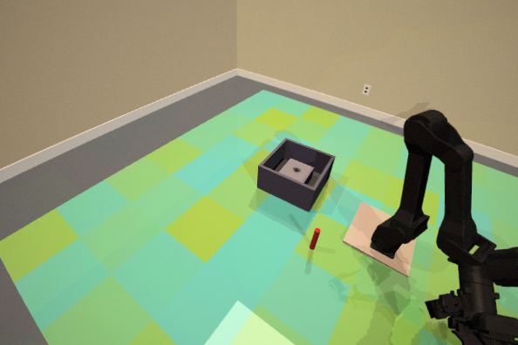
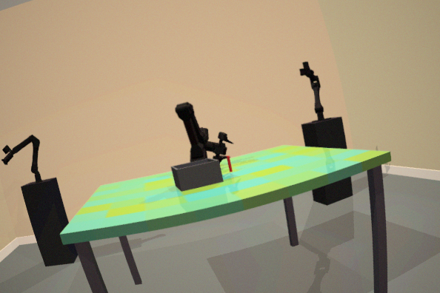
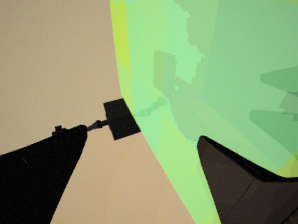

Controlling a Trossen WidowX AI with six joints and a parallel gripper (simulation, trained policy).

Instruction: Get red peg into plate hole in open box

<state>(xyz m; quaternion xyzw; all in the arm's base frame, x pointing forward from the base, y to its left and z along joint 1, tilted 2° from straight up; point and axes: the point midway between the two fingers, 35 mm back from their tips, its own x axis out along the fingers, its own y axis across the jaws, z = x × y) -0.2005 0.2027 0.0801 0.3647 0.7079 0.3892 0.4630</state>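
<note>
My gripper tip is now 38 cm short of the red peg, 11 cm to the left of it and 3 cm above it. From my gripper tip the other things lie so: plate (54 cm ahead, 30 cm to the right, 3 cm below); dark box (54 cm ahead, 30 cm to the right, 4 cm below).
</note>
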